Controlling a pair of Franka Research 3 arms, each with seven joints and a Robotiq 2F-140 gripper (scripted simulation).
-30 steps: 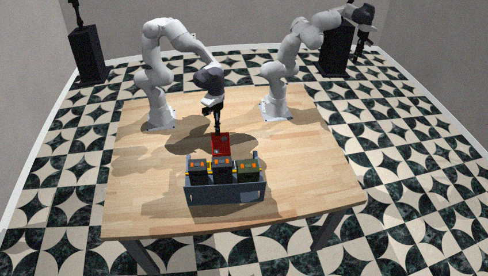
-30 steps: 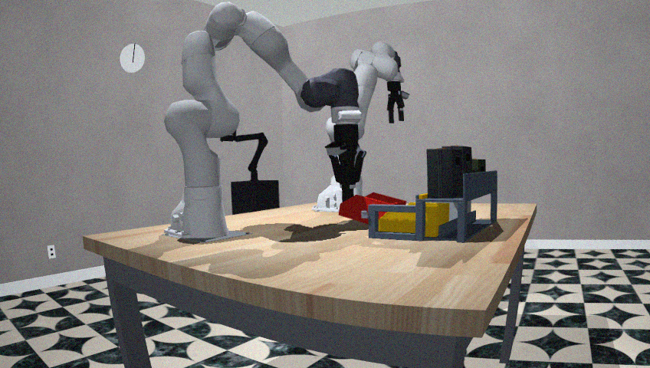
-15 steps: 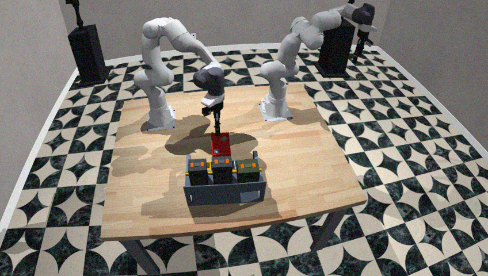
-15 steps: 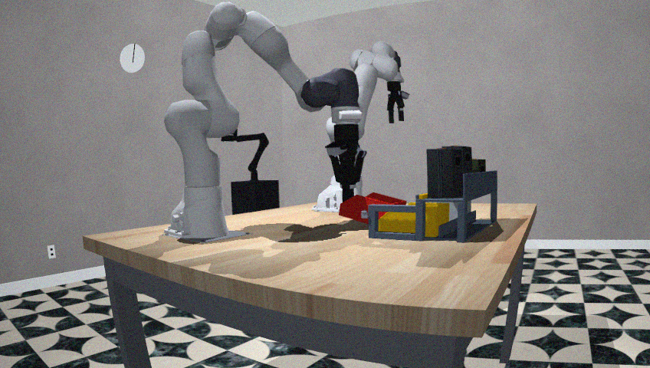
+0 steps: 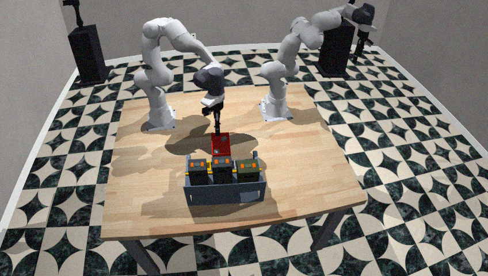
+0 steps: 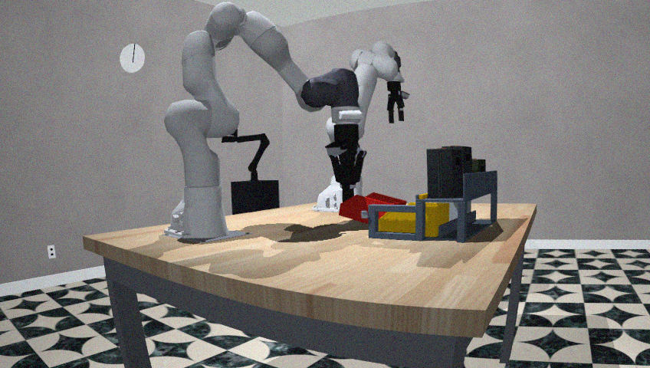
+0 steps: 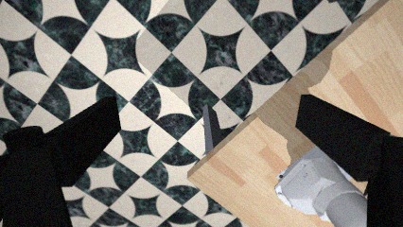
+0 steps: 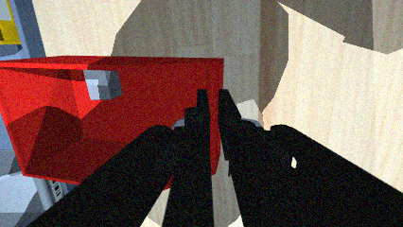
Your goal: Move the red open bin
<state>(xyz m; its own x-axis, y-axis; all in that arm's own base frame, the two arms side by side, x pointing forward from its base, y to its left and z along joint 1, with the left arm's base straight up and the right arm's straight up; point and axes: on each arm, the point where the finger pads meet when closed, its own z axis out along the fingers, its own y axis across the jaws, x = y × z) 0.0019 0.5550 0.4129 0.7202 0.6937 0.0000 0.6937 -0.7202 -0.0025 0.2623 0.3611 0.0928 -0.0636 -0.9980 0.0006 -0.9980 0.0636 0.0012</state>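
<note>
Right now my right hand is 8 cm short of the red bin, 4 cm above it and 1 cm to the right of it. The rest, counted from my right hand: grey bin (28 cm ahead, 12 cm to the left, 5 cm below); blue-grey shelf (30 cm ahead, 3 cm below); yellow bin (27 cm ahead, 11 cm to the right, 5 cm below).
</note>
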